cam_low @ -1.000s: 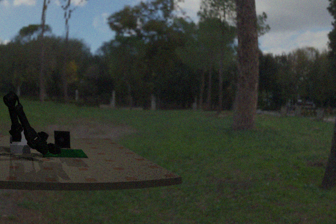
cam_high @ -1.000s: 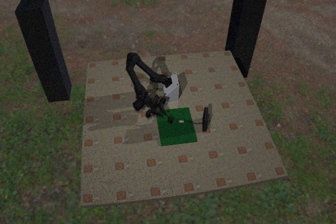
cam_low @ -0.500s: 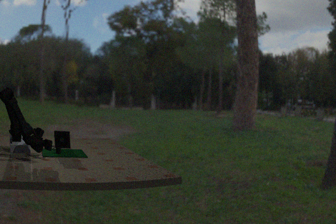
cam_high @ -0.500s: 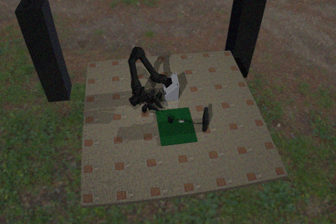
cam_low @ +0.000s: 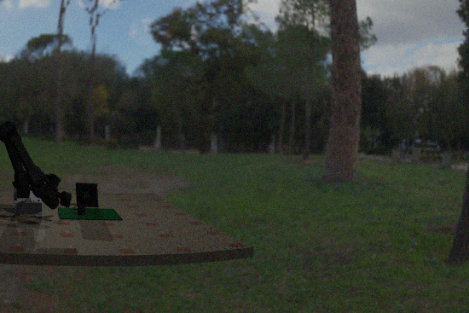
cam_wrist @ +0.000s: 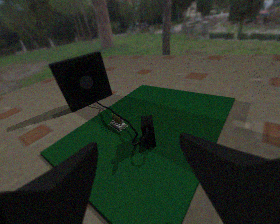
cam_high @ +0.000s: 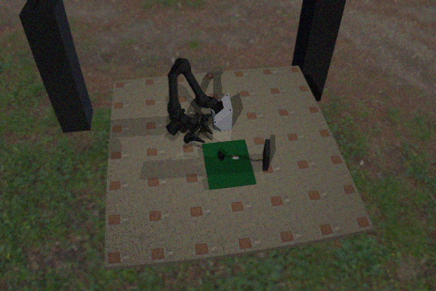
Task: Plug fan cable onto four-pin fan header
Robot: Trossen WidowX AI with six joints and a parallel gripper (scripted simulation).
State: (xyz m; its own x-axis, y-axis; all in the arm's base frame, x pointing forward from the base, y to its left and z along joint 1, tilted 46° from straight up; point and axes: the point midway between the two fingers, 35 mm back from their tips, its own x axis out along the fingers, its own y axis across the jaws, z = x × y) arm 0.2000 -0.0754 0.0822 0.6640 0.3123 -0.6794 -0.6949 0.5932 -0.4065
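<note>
The dark plug is 8 cm ahead of my gripper tip, 7 cm below it and 6 cm to the left of it. The rest, counted from my gripper tip: black fan: 28 cm to the left, 13 cm ahead, 3 cm below; green board: 11 cm below, 11 cm ahead, 9 cm to the left.
</note>
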